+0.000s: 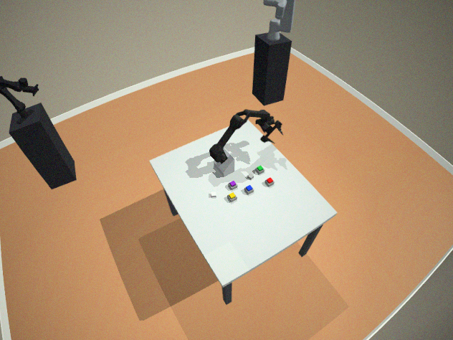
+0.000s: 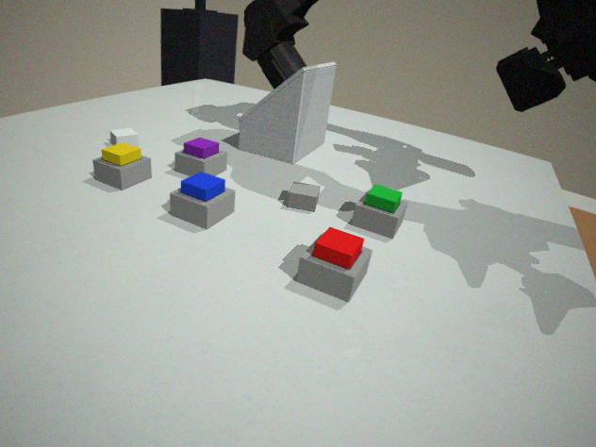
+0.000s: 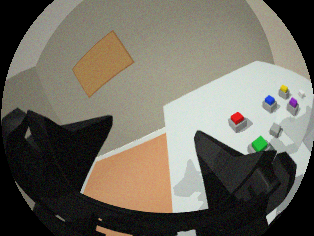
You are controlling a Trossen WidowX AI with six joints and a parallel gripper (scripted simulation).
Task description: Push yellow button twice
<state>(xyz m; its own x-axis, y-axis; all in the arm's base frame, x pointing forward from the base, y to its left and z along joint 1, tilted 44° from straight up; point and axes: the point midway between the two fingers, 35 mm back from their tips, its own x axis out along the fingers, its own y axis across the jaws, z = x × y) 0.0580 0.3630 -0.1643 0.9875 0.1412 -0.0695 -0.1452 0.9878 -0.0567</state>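
My gripper tip is now 170 mm short of the yellow button, 440 mm to the left of it and 180 mm above it. From my gripper tip the other things lie so: small grey block (70 mm ahead, 250 mm to the right, 200 mm below); then red button (170 mm ahead, 150 mm to the right, 180 mm below); then green button (50 mm ahead, 160 mm to the right, 180 mm below).
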